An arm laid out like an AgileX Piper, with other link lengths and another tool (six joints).
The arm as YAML. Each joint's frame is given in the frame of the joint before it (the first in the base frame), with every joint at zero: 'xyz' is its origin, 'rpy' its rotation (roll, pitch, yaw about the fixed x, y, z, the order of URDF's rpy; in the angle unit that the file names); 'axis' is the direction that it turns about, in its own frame. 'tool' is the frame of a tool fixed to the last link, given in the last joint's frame.
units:
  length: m
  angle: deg
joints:
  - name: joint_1
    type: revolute
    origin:
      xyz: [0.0, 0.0, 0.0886]
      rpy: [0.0, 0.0, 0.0]
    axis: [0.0, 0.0, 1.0]
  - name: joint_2
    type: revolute
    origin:
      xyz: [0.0, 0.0, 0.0]
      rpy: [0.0, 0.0, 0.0]
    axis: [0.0, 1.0, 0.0]
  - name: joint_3
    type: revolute
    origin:
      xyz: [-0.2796, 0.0, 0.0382]
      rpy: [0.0, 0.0, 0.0]
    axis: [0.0, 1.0, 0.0]
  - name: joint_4
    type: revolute
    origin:
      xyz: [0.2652, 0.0, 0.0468]
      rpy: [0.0, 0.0, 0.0]
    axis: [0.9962, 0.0, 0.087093]
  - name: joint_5
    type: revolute
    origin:
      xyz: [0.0, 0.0, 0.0]
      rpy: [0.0, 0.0, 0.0]
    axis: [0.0, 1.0, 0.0]
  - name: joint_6
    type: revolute
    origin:
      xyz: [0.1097, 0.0, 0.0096]
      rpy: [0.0, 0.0, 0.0]
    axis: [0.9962, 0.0, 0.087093]
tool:
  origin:
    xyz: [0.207, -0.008, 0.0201]
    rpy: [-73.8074, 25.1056, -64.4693]
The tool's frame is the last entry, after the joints.
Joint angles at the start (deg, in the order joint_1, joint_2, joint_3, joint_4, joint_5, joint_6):
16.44, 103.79, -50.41, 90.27, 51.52, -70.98
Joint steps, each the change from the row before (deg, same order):
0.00, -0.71, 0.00, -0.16, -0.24, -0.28
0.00, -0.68, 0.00, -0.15, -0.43, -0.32
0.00, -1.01, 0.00, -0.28, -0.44, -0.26
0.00, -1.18, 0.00, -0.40, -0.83, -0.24
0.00, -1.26, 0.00, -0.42, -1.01, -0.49
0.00, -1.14, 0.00, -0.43, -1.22, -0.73
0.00, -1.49, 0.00, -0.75, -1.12, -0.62
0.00, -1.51, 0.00, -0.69, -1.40, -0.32
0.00, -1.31, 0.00, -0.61, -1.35, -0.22
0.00, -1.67, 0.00, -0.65, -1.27, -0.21
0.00, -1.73, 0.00, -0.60, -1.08, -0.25
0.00, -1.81, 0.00, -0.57, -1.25, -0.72
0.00, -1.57, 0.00, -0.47, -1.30, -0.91
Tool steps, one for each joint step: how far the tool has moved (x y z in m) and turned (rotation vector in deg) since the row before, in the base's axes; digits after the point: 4 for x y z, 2 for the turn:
0.0013, -0.0005, 0.0042, -0.12, -1.00, 0.09
0.0020, -0.0010, 0.0035, -0.27, -1.05, -0.03
0.0020, -0.0011, 0.0056, -0.26, -1.34, 0.02
0.0033, -0.0022, 0.0055, -0.55, -1.59, -0.19
0.0040, -0.0028, 0.0057, -0.71, -1.93, -0.20
0.0047, -0.0035, 0.0044, -0.95, -2.06, -0.26
0.0038, -0.0036, 0.0067, -0.99, -2.35, -0.04
0.0050, -0.0045, 0.0067, -1.02, -2.18, -0.47
0.0049, -0.0044, 0.0057, -0.94, -1.88, -0.56
0.0046, -0.0043, 0.0090, -0.81, -2.22, -0.51
0.0038, -0.0038, 0.0103, -0.65, -2.26, -0.41
0.0044, -0.0045, 0.0111, -0.86, -2.74, -0.38
0.0046, -0.0047, 0.0097, -0.94, -2.65, -0.42

